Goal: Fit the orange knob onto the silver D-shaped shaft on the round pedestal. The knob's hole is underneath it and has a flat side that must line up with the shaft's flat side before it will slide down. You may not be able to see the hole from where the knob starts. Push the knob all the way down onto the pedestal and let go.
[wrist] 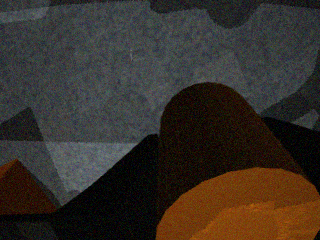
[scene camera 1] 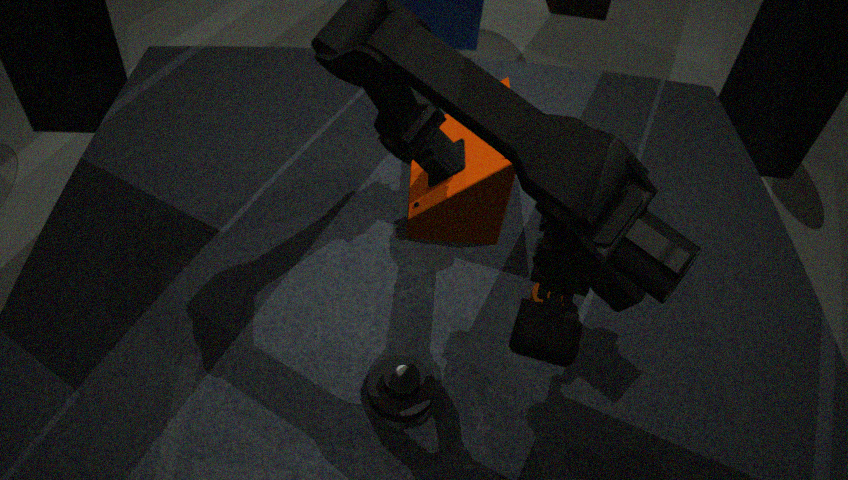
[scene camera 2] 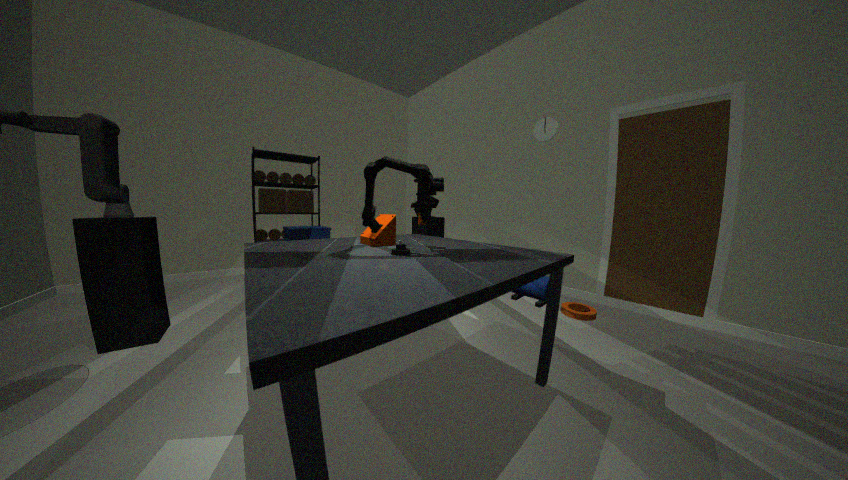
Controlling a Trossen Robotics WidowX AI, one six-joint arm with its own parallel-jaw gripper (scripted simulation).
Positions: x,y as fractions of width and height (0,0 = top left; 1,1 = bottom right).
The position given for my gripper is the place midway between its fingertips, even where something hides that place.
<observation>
My gripper (wrist: 0.65,0.57) holds an orange knob.
</observation>
